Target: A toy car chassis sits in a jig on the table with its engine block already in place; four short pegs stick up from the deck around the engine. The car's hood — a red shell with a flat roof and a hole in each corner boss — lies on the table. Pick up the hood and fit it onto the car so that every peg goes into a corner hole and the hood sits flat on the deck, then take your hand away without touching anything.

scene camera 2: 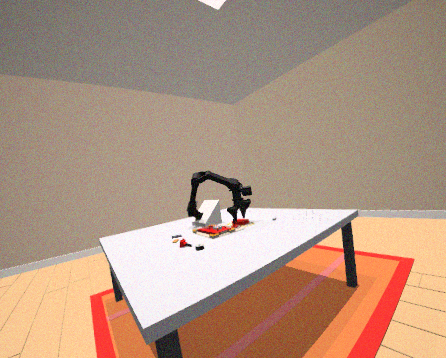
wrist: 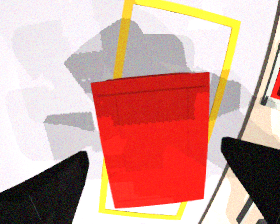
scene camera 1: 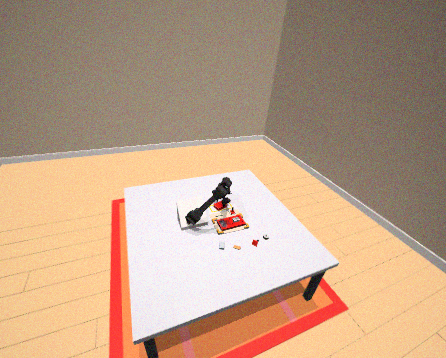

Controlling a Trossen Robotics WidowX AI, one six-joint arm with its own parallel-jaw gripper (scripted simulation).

Observation:
My gripper (wrist: 155,151) is open and holds nothing. Further things: a red hood (wrist: 153,129).

